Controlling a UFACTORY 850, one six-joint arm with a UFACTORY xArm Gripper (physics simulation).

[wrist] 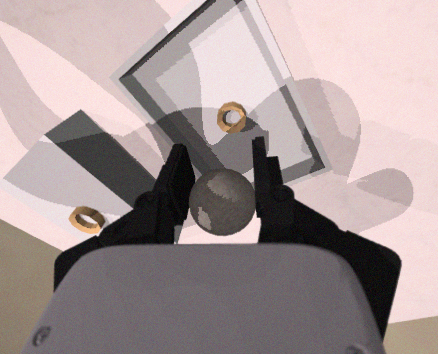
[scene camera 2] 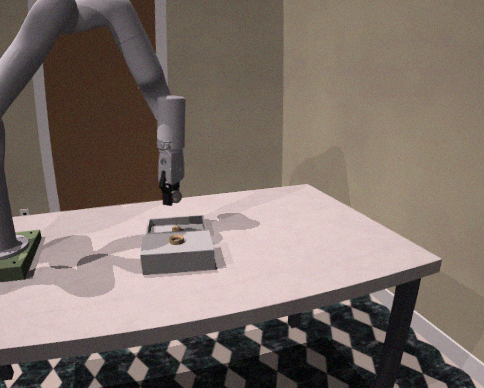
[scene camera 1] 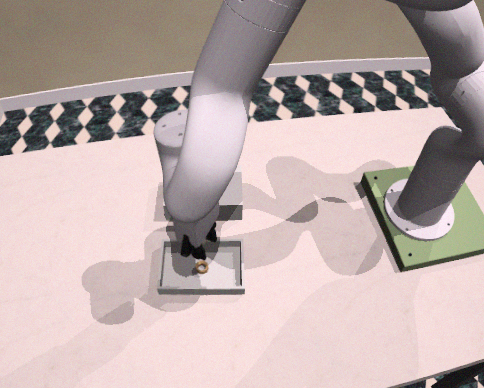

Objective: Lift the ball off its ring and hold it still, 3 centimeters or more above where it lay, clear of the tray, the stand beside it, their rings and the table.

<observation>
I see my gripper (scene camera 1: 204, 248), a pale ball (wrist: 222, 201), a grey stand (scene camera 2: 177, 252) and a grey tray (scene camera 2: 185, 223).
My gripper also shows in the wrist view (wrist: 221, 158) and in scene camera 2 (scene camera 2: 170, 202). The grey stand also shows in scene camera 1 (scene camera 1: 231, 203). The grey tray also shows in the wrist view (wrist: 213, 83).
</observation>
